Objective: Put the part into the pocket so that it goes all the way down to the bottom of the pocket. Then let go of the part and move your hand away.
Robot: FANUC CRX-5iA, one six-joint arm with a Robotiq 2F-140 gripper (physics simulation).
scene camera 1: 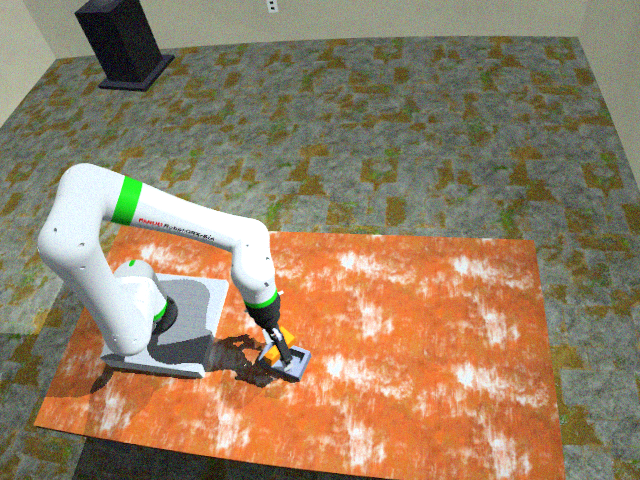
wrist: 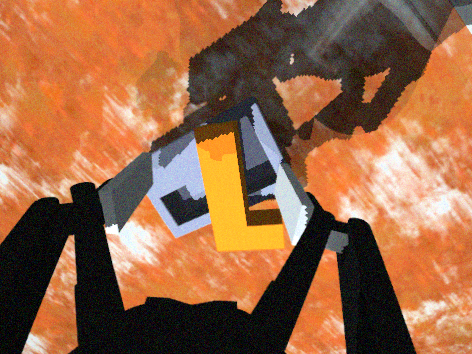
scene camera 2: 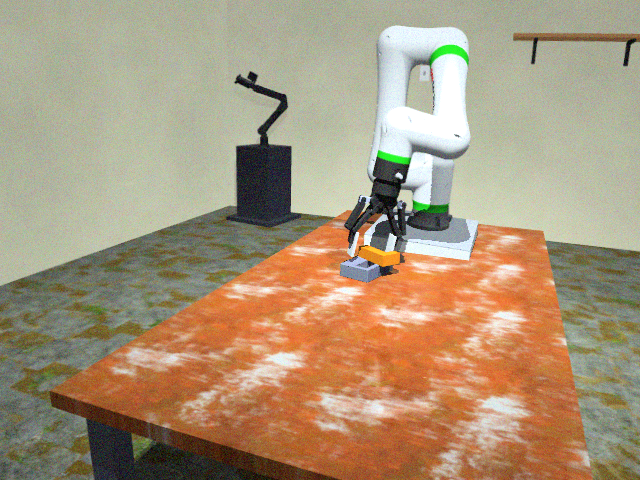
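Where they show: gripper, fingertip midpoint: (scene camera 1: 279, 354) (wrist: 215, 173) (scene camera 2: 369, 256); arm's base, origin of the base link: (scene camera 1: 156, 315) (scene camera 2: 427, 224).
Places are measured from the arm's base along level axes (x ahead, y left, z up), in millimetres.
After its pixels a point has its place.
Note:
The part is an orange-yellow L (scene camera 1: 270, 354) @[x 434, y -28, z 13 mm] (scene camera 2: 379, 255) @[x 481, y 29, z 10 mm] (wrist: 225, 200) @[x 453, y 7, z 13 mm]. It lies across the top of the grey-blue pocket block (scene camera 1: 298, 369) @[x 523, y -41, z -17 mm] (scene camera 2: 357, 271) @[x 536, y -8, z -28 mm] (wrist: 170, 179) @[x 500, y -31, z -17 mm], above the pocket, and sticks out past the block's edge; any tilt is hard to tell. In the wrist view, dark stretches of the L-shaped pocket show on both sides of the part. My gripper (scene camera 1: 278, 351) @[x 454, y -14, z -7 mm] (scene camera 2: 371, 248) @[x 454, y -14, z -7 mm] (wrist: 215, 173) @[x 454, y -14, z -7 mm] is open around the part, low at the block. In the wrist view, a wide gap separates the left finger from the part; the right finger is close to the part's foot, contact unclear.
The orange and white table (scene camera 1: 413, 320) @[x 816, y 220, z -54 mm] (scene camera 2: 310, 351) @[x 949, y 102, z -54 mm] carries the block and the robot's pale base plate (scene camera 1: 219, 299) @[x 181, y 120, z -17 mm] (scene camera 2: 454, 246) @[x 168, y 148, z -17 mm]. A dark pedestal (scene camera 1: 121, 43) (scene camera 2: 263, 180) stands on the floor beyond the table. A wooden shelf (scene camera 2: 573, 37) is on the wall.

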